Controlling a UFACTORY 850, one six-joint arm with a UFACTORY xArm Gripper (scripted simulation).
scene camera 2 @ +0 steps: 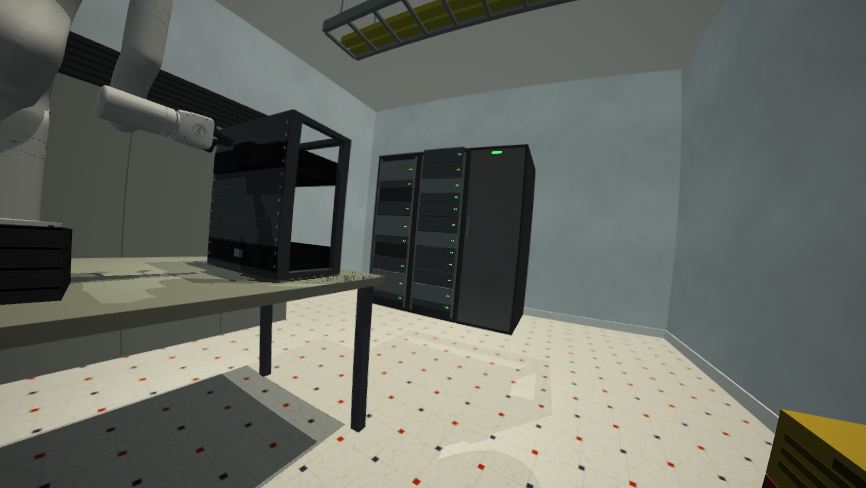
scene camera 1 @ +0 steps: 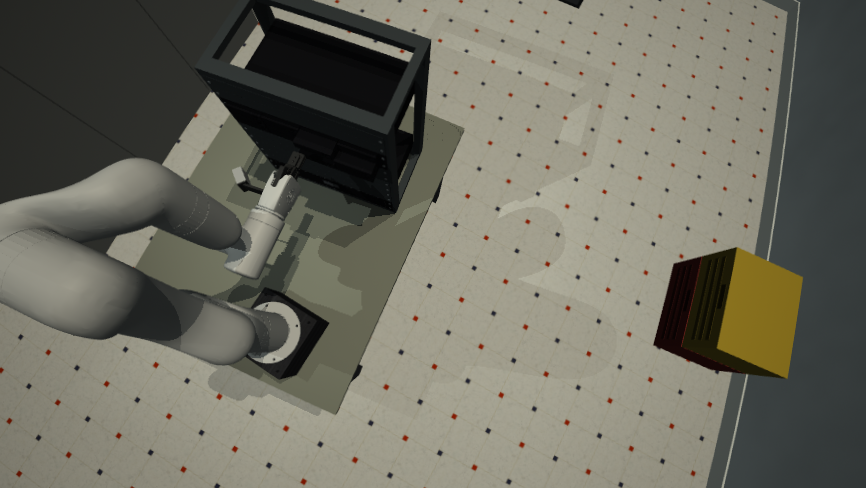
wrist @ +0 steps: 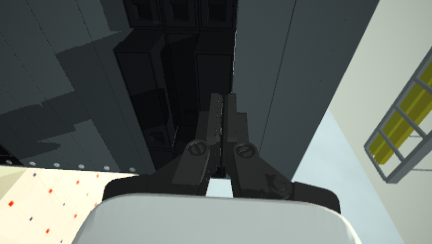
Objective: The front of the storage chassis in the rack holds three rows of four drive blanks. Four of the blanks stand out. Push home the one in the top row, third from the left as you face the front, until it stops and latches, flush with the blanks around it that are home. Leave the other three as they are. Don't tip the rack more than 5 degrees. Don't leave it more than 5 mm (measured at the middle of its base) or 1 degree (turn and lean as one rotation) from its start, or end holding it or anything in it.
Labels:
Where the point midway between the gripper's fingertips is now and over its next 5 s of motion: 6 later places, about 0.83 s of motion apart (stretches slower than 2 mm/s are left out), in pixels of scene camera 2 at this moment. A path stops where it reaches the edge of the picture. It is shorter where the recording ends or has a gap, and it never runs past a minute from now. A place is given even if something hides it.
My gripper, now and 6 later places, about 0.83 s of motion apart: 231,143; 239,146; 242,146; 245,147; 248,148; 249,149; 250,149

